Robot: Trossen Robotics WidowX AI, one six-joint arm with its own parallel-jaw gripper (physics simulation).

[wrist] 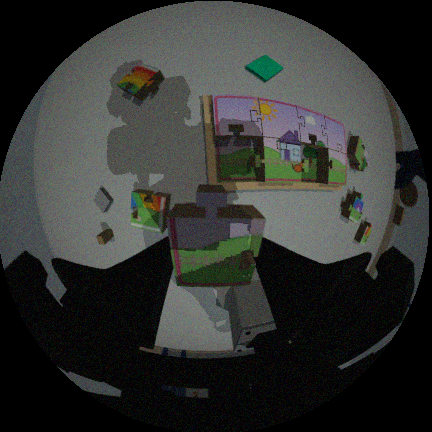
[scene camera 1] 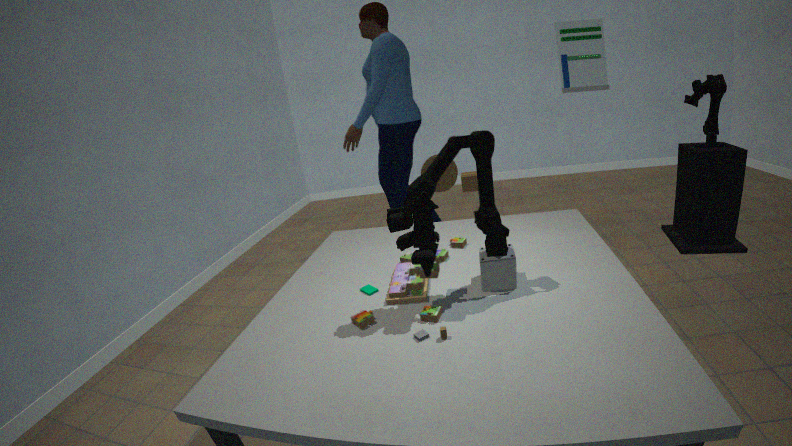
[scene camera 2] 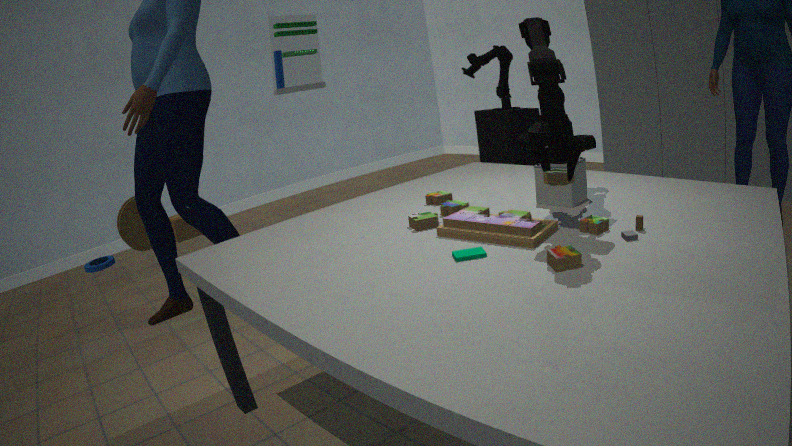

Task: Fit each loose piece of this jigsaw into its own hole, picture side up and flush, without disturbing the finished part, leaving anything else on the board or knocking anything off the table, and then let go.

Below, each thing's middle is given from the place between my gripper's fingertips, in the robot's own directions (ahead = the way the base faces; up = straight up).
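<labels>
As for the jigsaw board [scene camera 2: 549,227], my hand is 9 cm to the left of it and 11 cm short of it, and it's 10 cm above the board.
</labels>
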